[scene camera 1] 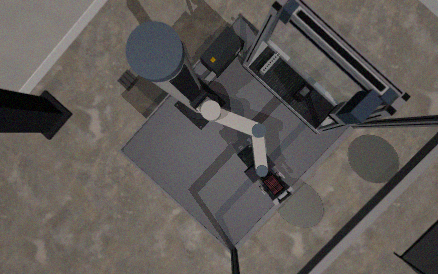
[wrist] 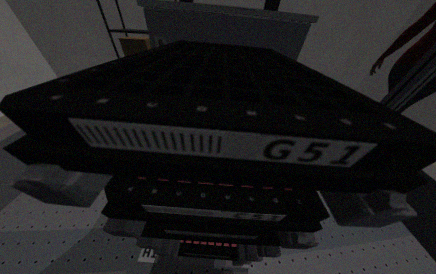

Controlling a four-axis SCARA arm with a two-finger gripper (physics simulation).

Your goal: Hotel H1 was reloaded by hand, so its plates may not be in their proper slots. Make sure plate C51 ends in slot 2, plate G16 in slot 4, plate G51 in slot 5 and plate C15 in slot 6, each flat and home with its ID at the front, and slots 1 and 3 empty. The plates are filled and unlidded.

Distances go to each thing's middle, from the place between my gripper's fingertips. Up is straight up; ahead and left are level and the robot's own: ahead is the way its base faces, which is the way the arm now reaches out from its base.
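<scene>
I see the plate G51 (wrist: 190,111), and it is 3 cm above my hand and 2 cm behind it.
</scene>
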